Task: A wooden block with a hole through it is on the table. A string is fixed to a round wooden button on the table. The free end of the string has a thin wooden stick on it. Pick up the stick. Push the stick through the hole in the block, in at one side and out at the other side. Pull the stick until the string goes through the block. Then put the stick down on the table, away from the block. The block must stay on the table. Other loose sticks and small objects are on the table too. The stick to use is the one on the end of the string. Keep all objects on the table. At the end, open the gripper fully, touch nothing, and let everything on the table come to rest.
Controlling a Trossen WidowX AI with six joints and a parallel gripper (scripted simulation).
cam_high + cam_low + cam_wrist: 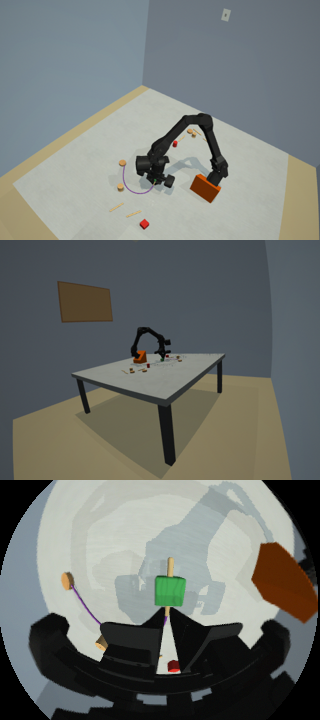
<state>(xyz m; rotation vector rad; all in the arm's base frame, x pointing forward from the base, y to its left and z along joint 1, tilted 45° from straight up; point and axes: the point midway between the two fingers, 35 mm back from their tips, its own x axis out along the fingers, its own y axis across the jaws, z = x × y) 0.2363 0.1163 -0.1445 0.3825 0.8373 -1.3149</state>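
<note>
Right now my gripper tip is 1 cm to the left of the thin wooden stick. From my gripper tip the other things lie so: red cube: 19 cm to the left, 11 cm behind; then red cylinder: 31 cm to the right, 10 cm ahead; then green block: 3 cm to the right, 1 cm ahead.
</note>
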